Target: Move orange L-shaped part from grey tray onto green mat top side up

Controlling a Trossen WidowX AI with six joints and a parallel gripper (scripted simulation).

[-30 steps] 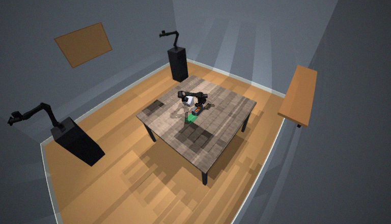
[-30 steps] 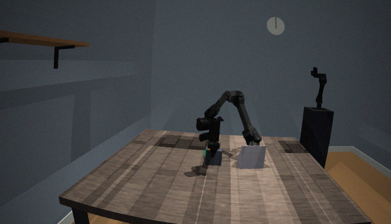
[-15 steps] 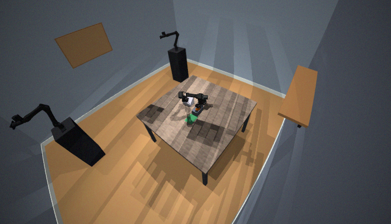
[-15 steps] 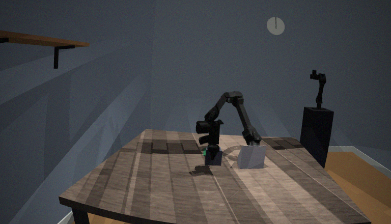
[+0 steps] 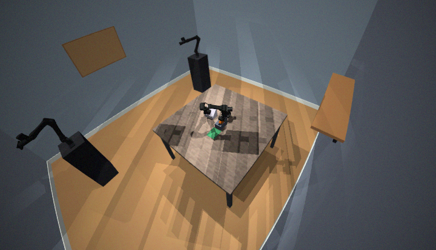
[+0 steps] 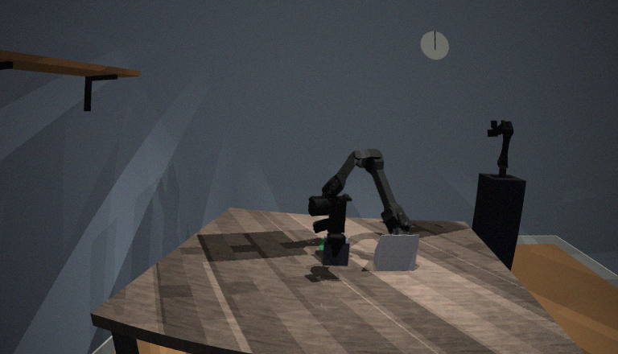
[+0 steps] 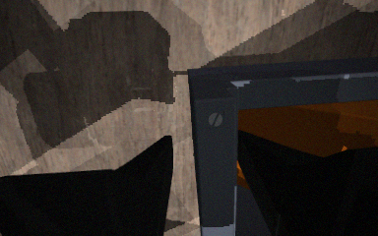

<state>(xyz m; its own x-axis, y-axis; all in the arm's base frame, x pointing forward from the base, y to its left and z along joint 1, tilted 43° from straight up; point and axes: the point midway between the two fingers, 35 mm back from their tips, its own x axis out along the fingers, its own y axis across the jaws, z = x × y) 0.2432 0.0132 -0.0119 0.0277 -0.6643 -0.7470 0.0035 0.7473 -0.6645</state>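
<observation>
The orange L-shaped part lies 60 mm to the right of my gripper tip, 10 mm behind it and 10 mm above it. Round my gripper tip: green mat (220 mm to the right, 50 mm below, 10 mm behind).
</observation>
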